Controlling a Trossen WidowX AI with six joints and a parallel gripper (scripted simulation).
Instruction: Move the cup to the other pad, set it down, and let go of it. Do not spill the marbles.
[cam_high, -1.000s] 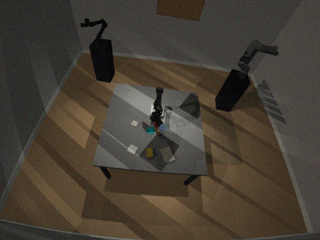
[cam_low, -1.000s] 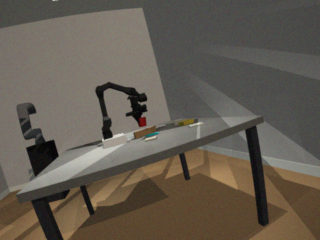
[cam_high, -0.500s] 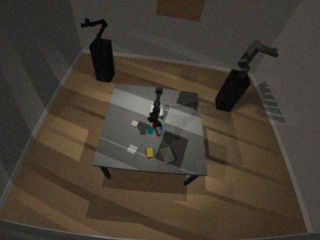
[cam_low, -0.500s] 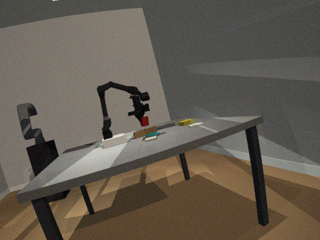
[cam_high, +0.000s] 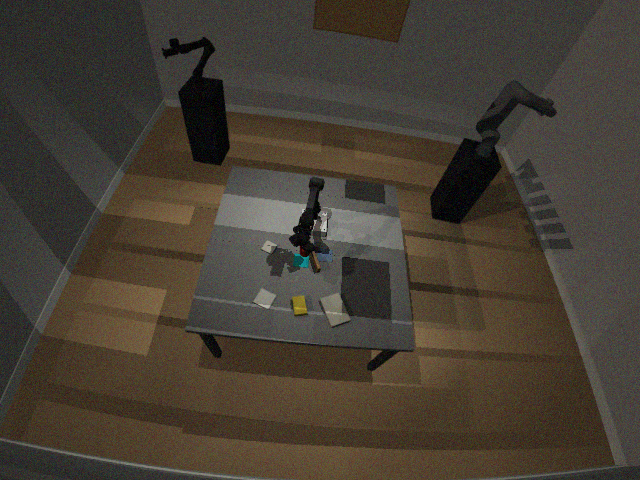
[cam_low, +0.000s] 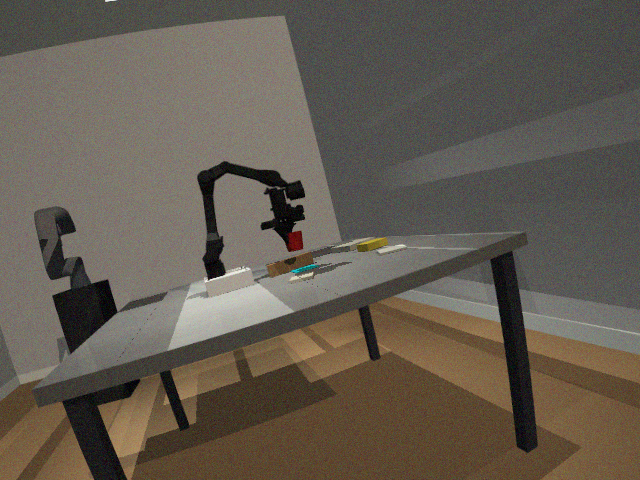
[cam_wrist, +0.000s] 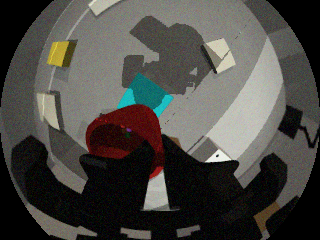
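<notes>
My gripper tip is 3 cm short of the teal pad and 12 cm above it. Round my gripper tip: blue pad (4 cm behind, 15 cm to the left, 12 cm below); brown block (8 cm to the left, 10 cm below); red cup (3 cm ahead, 2 cm to the left).
</notes>
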